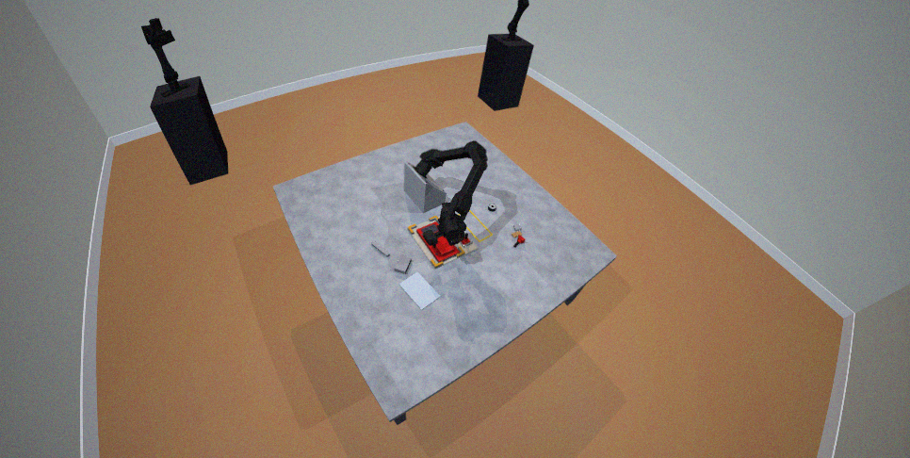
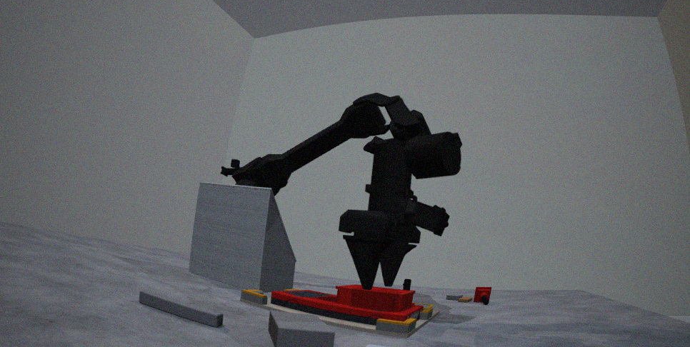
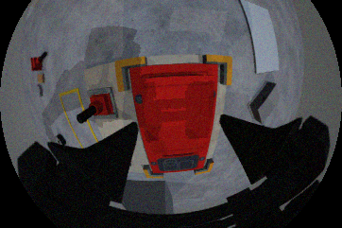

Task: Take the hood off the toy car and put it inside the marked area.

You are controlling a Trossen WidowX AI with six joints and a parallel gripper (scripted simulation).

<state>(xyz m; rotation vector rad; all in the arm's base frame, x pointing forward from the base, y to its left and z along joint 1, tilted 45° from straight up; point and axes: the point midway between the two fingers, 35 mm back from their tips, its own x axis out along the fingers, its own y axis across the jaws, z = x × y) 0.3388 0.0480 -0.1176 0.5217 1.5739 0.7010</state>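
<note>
My gripper tip is 10 mm above the red hood. Also, from my gripper tip: white sheet (180 mm to the right, 140 mm ahead, 50 mm below); grey bar (250 mm to the right, 110 mm behind, 40 mm below); grey block (190 mm to the right, 40 mm below).
</note>
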